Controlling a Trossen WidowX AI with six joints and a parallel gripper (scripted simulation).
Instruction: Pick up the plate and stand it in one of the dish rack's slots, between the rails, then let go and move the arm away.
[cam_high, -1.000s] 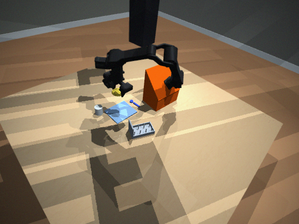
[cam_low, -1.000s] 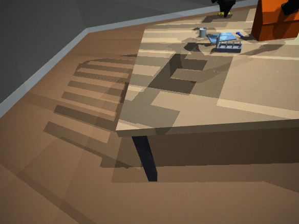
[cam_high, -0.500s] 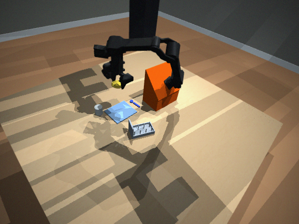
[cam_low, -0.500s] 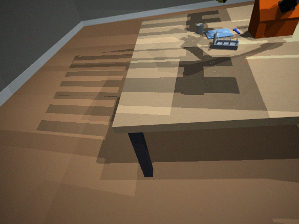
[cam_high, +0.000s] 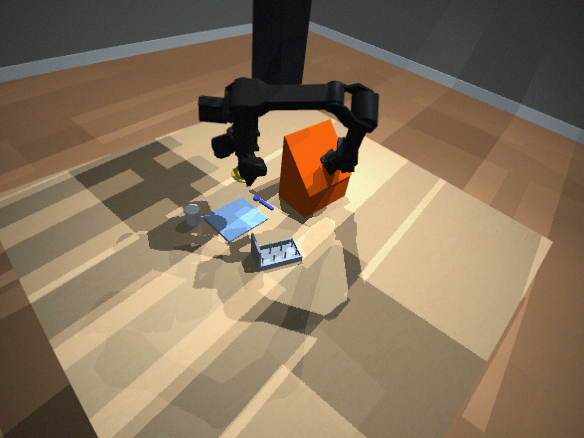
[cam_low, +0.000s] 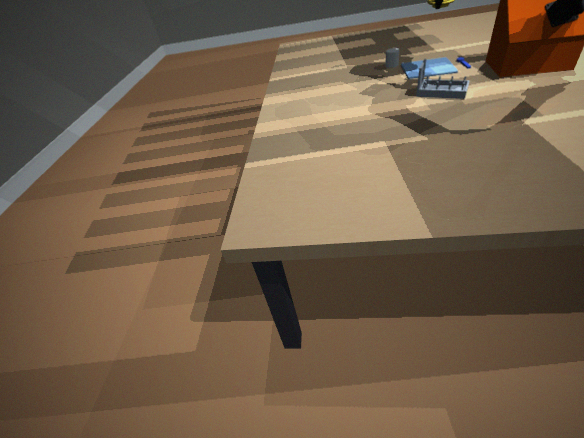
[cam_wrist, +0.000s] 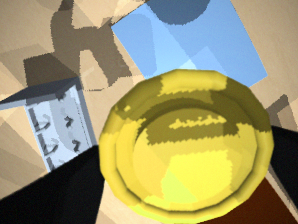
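My gripper tip is 170 mm above the grey dish rack, 150 mm to the right of it and 20 mm short of it. Also, from my gripper tip: light blue mat (190 mm below, 40 mm to the right); then yellow plate (10 mm above); then small blue spoon (190 mm below, 120 mm behind, 40 mm to the right).
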